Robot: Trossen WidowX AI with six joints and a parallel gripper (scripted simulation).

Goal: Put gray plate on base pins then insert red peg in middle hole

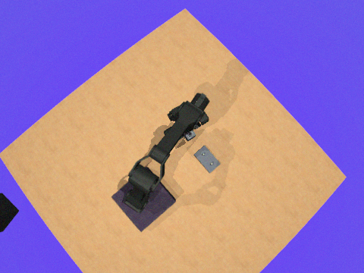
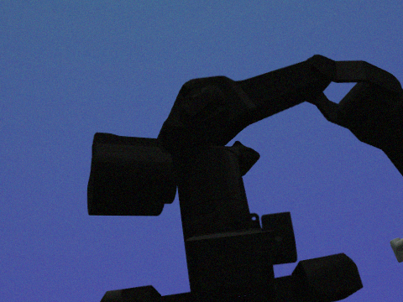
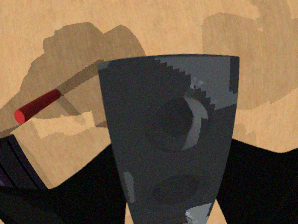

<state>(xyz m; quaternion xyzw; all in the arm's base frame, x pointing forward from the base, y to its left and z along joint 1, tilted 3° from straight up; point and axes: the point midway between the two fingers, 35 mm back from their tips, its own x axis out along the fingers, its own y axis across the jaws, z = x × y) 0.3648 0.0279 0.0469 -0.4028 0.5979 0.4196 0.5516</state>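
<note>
Now: gripper tip 30 mm past the base, 160 mm to the left of it and 90 mm above it. Round my gripper tip: gray plate (30 mm above); red peg (110 mm behind, 50 mm to the left, 60 mm below).
</note>
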